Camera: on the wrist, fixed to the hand. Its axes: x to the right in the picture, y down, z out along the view.
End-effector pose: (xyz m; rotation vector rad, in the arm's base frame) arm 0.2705 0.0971 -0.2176 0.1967 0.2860 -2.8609
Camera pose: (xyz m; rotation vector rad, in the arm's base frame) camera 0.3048 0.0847 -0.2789 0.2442 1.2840 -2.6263
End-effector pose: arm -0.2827 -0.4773 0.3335 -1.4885 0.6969 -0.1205
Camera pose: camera -0.3394 -0.5165 0.3153 -2.1798 0.8440 -0.0349
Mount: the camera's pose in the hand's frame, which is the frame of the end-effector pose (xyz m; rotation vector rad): -0.0201 0.0317 -0.0606 -0.6886 0.1376 -0.0703
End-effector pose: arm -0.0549 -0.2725 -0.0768 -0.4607 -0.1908 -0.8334
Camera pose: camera -0.0454 -0.2688 -0.1474 -1.0408 0.2209 -0.9889
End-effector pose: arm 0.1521 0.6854 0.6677 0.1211 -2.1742 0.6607
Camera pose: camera 0.1979 0.7399 0.6702 -0.2053 -2.1316 -0.1376
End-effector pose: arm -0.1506 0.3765 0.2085 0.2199 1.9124 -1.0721
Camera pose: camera -0.1600 0.4465 0.2184 -0.1688 2.3067 -0.3965
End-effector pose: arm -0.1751 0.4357 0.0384 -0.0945 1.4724 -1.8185
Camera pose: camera -0.1754 0.4954 -0.0006 -0.3681 2.1608 -1.3126
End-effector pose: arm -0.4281 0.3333 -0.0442 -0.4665 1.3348 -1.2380
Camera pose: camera -0.4649 0.3844 -0.0776 -0.9258 1.8727 -0.8475
